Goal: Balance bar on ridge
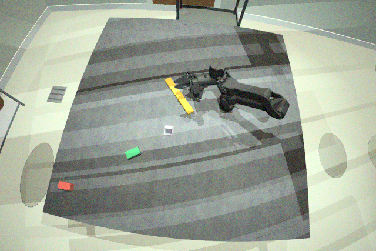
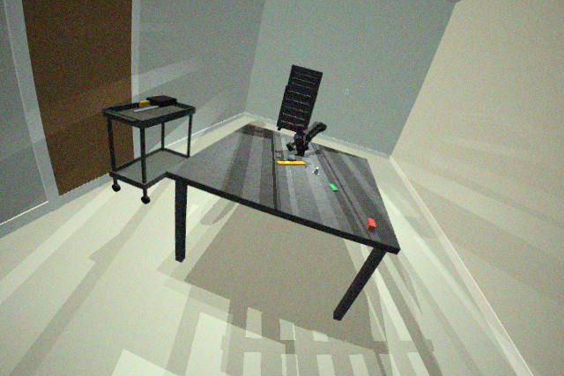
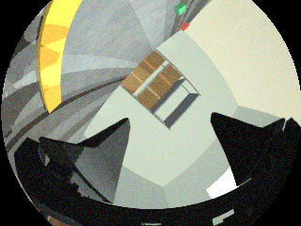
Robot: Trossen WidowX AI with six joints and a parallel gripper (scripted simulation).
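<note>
Now: gripper tip 2 cm past the bar, 3 cm to the left of it and 15 cm above it. From my gripper tip the other things lie so: red block 47 cm ahead, 51 cm to the left, 14 cm below; green block 16 cm ahead, 30 cm to the left, 15 cm below.
</note>
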